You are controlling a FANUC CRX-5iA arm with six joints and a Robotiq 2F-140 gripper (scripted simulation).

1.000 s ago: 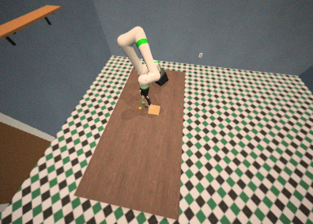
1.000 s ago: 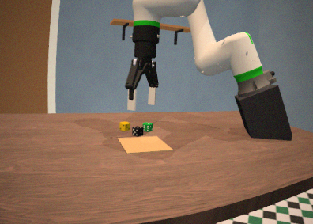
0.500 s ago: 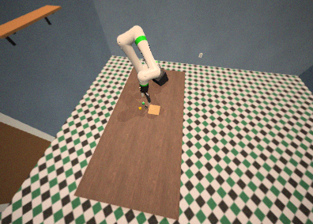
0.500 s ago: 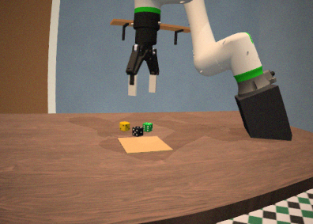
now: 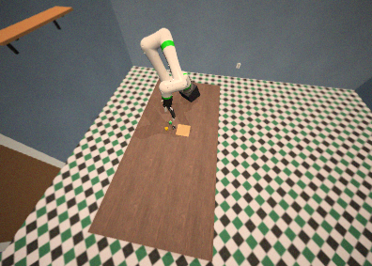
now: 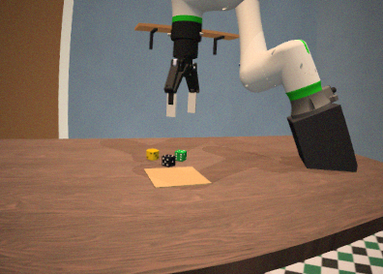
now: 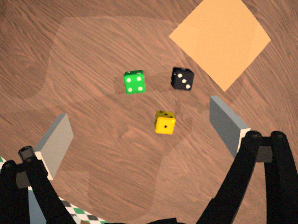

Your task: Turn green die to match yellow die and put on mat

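Now: the green die 14 cm below my hand. The rest, counted from my hand: yellow die 8 cm ahead, 4 cm to the right, 14 cm below; then black die 6 cm ahead, 4 cm to the left, 14 cm below; then mat 8 cm ahead, 14 cm to the left, 15 cm below.
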